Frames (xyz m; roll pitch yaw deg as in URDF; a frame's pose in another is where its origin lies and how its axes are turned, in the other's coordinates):
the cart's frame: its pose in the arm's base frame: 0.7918 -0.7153 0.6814 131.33 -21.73 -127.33
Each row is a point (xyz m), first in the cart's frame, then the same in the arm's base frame.
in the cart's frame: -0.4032 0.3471 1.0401
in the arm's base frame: 0.1199 0.0697 0.1362
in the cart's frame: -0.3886 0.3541 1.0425
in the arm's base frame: 0.1074 0.0639 0.1450
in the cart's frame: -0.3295 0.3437 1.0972
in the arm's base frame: 0.0371 0.0280 0.1261
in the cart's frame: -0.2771 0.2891 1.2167
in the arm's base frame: -0.0621 -0.0134 0.0341
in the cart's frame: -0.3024 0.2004 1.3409
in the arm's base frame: -0.1088 -0.0175 -0.1134
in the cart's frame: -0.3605 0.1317 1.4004
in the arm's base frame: -0.0959 -0.0017 -0.2193
